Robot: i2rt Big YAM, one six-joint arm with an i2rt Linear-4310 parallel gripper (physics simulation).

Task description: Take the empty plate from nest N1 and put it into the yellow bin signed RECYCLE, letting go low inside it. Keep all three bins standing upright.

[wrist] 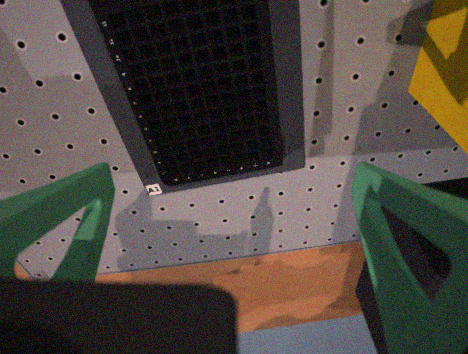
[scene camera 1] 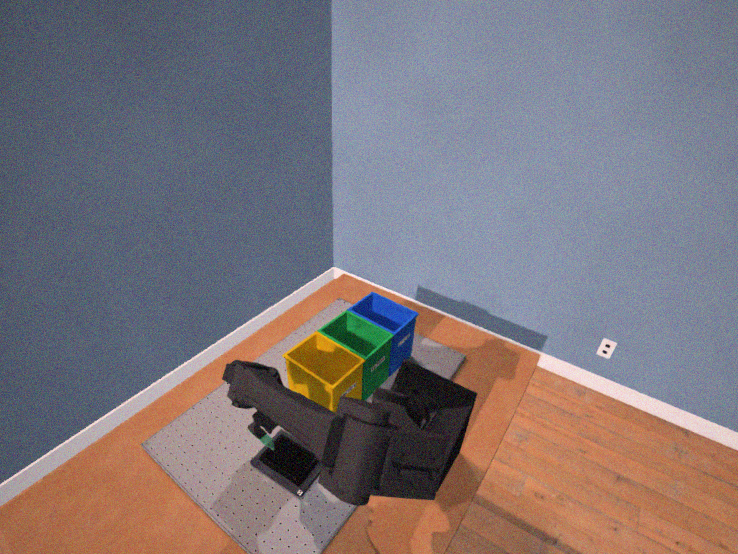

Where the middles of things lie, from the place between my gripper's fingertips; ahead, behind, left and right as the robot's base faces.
Labels:
Right now my hand is 10 mm past the black plate (scene camera 1: 291,460), 10 mm to the right of it and 80 mm above it. Also, from my hand: yellow bin (scene camera 1: 320,369) 70 mm ahead, 190 mm to the right, 10 mm below; then blue bin (scene camera 1: 399,320) 90 mm ahead, 450 mm to the right, 10 mm below; then green bin (scene camera 1: 372,343) 80 mm ahead, 320 mm to the right, 10 mm below.

